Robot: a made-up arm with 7 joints. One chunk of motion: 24 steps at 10 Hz.
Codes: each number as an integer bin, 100 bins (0 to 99) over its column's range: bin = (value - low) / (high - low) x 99, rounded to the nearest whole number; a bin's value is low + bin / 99 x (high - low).
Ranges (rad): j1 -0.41..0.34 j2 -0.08..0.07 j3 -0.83..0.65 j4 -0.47..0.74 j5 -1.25..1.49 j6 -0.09..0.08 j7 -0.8..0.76
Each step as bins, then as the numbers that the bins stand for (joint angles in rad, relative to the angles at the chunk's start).
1 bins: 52 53 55 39 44 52 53
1 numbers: -0.0161 0.0003 -0.0078 0.0067 -0.0322 -0.0007 0.0352
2 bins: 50 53 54 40 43 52 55
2 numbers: -0.0312 0.0003 -0.0227 0.0189 -0.0599 -0.0007 0.0667
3 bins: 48 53 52 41 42 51 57
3 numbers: -0.0464 0.0003 -0.0526 0.0311 -0.0876 -0.0024 0.0982
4 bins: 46 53 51 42 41 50 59
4 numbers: -0.0615 0.0003 -0.0676 0.0433 -0.1153 -0.0041 0.1297
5 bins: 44 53 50 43 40 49 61
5 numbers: -0.0767 0.0003 -0.0825 0.0556 -0.1429 -0.0059 0.1612
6 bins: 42 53 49 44 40 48 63
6 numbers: -0.0918 0.0003 -0.0975 0.0678 -0.1429 -0.0076 0.1927
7 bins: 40 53 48 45 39 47 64
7 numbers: -0.1070 0.0003 -0.1124 0.0800 -0.1706 -0.0093 0.2085
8 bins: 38 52 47 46 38 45 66
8 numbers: -0.1221 -0.0012 -0.1274 0.0922 -0.1983 -0.0127 0.2400
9 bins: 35 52 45 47 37 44 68
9 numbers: -0.1448 -0.0012 -0.1573 0.1044 -0.2260 -0.0144 0.2715
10 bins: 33 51 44 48 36 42 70
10 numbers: -0.1600 -0.0027 -0.1722 0.1167 -0.2536 -0.0179 0.3030
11 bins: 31 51 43 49 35 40 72
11 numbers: -0.1752 -0.0027 -0.1872 0.1289 -0.2813 -0.0213 0.3345
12 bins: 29 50 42 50 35 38 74
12 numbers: -0.1903 -0.0042 -0.2021 0.1411 -0.2813 -0.0247 0.3661
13 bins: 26 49 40 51 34 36 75
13 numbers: -0.2130 -0.0058 -0.2320 0.1533 -0.3090 -0.0282 0.3818
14 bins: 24 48 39 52 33 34 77
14 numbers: -0.2282 -0.0073 -0.2470 0.1656 -0.3367 -0.0316 0.4133
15 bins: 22 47 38 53 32 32 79
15 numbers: -0.2433 -0.0088 -0.2619 0.1778 -0.3643 -0.0351 0.4448
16 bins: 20 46 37 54 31 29 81
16 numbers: -0.2585 -0.0103 -0.2769 0.1900 -0.3920 -0.0402 0.4764
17 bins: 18 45 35 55 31 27 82
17 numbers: -0.2736 -0.0118 -0.3068 0.2022 -0.3920 -0.0436 0.4921
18 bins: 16 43 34 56 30 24 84
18 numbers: -0.2888 -0.0148 -0.3217 0.2144 -0.4197 -0.0488 0.5236
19 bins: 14 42 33 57 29 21 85
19 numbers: -0.3039 -0.0164 -0.3367 0.2267 -0.4474 -0.0539 0.5394
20 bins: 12 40 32 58 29 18 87
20 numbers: -0.3191 -0.0194 -0.3516 0.2389 -0.4474 -0.0591 0.5709
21 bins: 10 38 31 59 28 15 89
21 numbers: -0.3342 -0.0224 -0.3666 0.2511 -0.4751 -0.0642 0.6024
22 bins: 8 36 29 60 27 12 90
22 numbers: -0.3494 -0.0255 -0.3965 0.2633 -0.5027 -0.0694 0.6182
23 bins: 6 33 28 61 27 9 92
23 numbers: -0.3645 -0.0300 -0.4114 0.2756 -0.5027 -0.0745 0.6497
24 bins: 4 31 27 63 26 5 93
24 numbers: -0.3797 -0.0330 -0.4264 0.3000 -0.5304 -0.0814 0.6655
